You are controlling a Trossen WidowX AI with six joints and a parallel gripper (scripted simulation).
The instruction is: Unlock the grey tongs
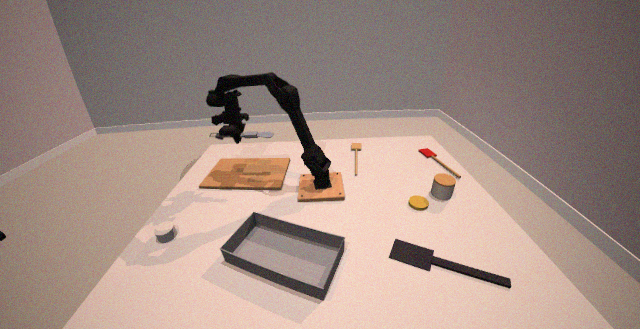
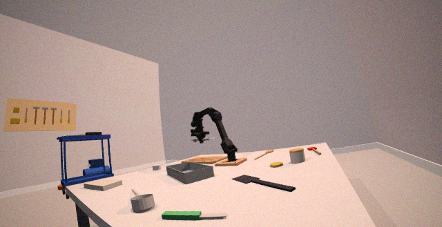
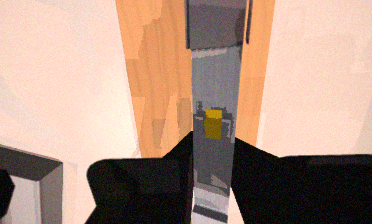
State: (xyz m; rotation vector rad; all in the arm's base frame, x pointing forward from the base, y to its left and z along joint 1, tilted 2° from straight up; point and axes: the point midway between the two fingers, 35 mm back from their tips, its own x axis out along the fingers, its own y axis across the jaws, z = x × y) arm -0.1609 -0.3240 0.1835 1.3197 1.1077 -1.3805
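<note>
Right now my gripper tip is 40 mm below the yellow lock piece and 30 mm to the left of it. From my gripper tip the other things lie so: yellow disc: 650 mm to the left, 340 mm ahead, 150 mm below; then grey roasting tin: 480 mm ahead, 170 mm to the left, 130 mm below; then wooden board: 150 mm below, 10 mm to the left.
</note>
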